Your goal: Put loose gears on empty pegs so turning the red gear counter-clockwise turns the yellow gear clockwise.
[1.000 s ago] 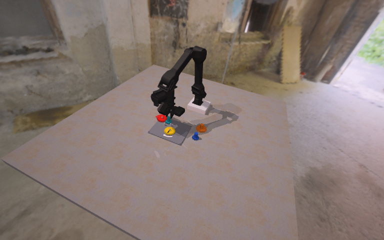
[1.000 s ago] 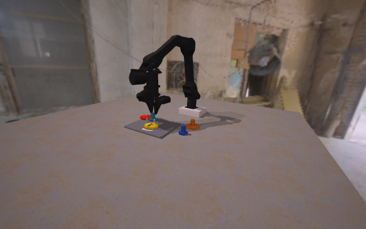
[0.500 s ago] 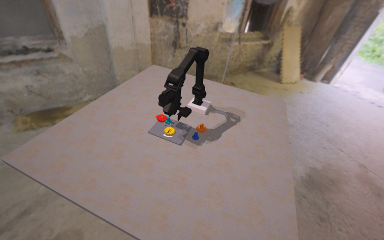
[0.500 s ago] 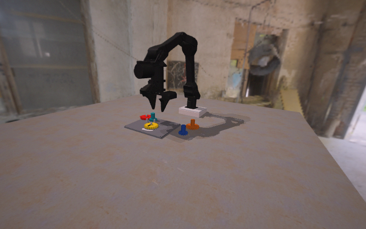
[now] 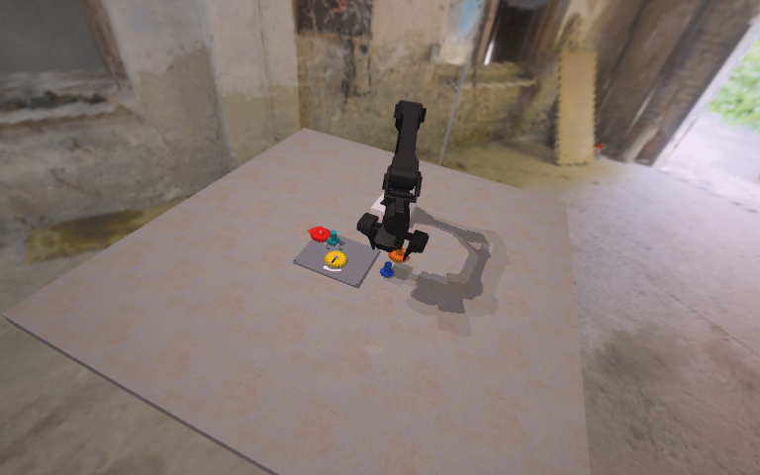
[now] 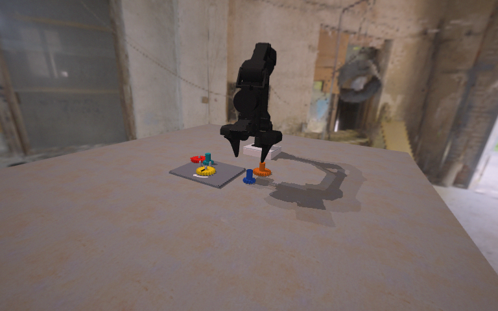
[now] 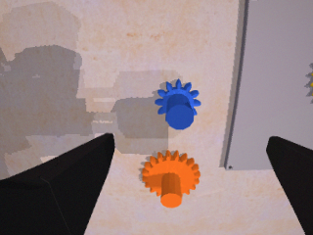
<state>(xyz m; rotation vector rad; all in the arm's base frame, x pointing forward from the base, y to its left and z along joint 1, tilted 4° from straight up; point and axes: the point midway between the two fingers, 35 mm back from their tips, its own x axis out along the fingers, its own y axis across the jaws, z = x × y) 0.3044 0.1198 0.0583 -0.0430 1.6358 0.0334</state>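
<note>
My gripper tip is now 6 cm above the blue gear. The rest, counted from my gripper tip: white arrow (14 cm to the right, 8 cm ahead, 7 cm below); then orange gear (9 cm behind, 6 cm below); then yellow gear (15 cm to the right, 6 cm below, 4 cm ahead).
</note>
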